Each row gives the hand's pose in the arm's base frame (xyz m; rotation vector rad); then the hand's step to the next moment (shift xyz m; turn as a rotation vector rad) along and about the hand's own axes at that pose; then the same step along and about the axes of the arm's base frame.
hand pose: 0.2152 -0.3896 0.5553 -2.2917 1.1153 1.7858
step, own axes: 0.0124 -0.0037 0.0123 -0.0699 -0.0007 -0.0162
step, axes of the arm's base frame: -0.0072 0.0017 -0.0162 0.0080 0.0292 0.0651
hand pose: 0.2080 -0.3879 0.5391 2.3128 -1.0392 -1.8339
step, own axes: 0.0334 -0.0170 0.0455 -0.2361 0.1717 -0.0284
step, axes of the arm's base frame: -0.0283 0.0139 -0.0498 -0.0802 -0.0270 0.2808
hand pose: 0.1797 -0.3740 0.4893 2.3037 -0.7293 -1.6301
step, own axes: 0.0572 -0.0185 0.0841 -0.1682 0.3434 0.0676
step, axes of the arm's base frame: -0.0584 -0.0055 -0.0851 -0.1972 -0.1987 0.2691
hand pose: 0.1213 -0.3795 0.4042 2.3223 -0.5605 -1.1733
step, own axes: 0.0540 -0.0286 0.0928 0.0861 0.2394 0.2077
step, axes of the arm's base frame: -0.0426 -0.0279 -0.0988 -0.1579 -0.2870 -0.0238
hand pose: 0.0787 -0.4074 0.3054 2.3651 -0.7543 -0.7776
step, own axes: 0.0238 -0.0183 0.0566 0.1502 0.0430 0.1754
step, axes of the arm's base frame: -0.0147 -0.0198 -0.0591 -0.0273 -0.1806 -0.1477
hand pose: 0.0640 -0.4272 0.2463 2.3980 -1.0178 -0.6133
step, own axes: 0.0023 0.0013 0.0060 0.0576 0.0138 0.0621
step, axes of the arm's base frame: -0.0026 -0.0039 -0.0045 -0.0061 -0.0664 -0.0541
